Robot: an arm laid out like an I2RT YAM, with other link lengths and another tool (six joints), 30 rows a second.
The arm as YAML. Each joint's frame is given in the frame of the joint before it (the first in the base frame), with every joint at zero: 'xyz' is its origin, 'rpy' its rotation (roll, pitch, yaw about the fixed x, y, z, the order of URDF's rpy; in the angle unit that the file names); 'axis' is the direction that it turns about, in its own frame. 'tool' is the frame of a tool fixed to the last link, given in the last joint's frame.
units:
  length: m
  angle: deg
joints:
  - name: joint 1
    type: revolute
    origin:
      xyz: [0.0, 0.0, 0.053]
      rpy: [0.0, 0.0, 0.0]
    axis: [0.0, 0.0, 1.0]
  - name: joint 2
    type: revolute
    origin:
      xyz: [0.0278, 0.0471, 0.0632]
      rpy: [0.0, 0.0, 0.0]
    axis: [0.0, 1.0, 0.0]
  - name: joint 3
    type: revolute
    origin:
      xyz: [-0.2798, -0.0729, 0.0]
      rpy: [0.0, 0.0, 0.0]
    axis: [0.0, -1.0, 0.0]
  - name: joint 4
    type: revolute
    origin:
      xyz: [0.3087, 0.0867, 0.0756]
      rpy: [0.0, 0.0, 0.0]
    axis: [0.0, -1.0, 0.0]
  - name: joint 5
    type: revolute
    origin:
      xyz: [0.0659, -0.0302, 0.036]
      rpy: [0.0, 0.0, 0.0]
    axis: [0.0, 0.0, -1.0]
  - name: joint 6
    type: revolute
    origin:
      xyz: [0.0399, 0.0, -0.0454]
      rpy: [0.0, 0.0, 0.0]
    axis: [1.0, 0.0, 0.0]
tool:
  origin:
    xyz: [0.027, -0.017, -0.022]
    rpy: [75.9, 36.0, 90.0]
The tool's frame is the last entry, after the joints.
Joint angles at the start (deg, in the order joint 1, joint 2, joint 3, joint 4, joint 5, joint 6):
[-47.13 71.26 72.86 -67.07 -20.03 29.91]
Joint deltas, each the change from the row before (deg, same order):
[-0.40 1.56 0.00 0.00 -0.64 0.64]
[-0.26 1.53 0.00 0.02 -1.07 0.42]
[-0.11 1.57 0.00 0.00 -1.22 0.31]
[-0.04 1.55 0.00 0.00 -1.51 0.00]
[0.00 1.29 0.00 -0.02 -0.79 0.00]
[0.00 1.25 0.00 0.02 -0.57 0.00]
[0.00 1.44 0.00 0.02 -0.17 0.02]
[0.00 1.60 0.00 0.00 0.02 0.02]
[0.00 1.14 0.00 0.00 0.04 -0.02]
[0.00 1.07 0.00 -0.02 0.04 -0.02]
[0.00 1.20 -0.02 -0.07 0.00 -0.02]
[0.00 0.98 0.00 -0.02 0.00 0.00]
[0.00 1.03 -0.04 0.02 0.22 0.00]
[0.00 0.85 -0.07 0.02 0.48 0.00]
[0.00 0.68 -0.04 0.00 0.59 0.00]
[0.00 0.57 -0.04 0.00 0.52 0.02]
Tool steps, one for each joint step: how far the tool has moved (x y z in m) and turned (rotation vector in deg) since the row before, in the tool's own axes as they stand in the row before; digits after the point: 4 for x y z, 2 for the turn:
[-0.0039 0.0006 0.0077 1.28 0.22 1.63]
[-0.0029 0.0006 0.0077 1.23 0.77 1.42]
[-0.0023 0.0005 0.0081 1.31 1.01 1.29]
[-0.0019 0.0005 0.0080 1.28 1.40 1.03]
[-0.0021 0.0004 0.0066 1.12 0.72 0.75]
[-0.0024 0.0004 0.0064 1.06 0.51 0.68]
[-0.0033 0.0004 0.0073 1.26 0.11 0.69]
[-0.0040 0.0004 0.0080 1.44 -0.08 0.72]
[-0.0029 0.0003 0.0057 1.02 -0.07 0.48]
[-0.0027 0.0003 0.0053 0.98 -0.07 0.45]
[-0.0030 0.0001 0.0060 1.16 -0.04 0.55]
[-0.0024 0.0003 0.0049 0.90 -0.03 0.44]
[-0.0029 0.0002 0.0053 0.96 -0.25 0.41]
[-0.0028 0.0000 0.0045 0.85 -0.49 0.27]
[-0.0024 0.0000 0.0035 0.70 -0.59 0.16]
[-0.0020 0.0000 0.0030 0.60 -0.52 0.15]

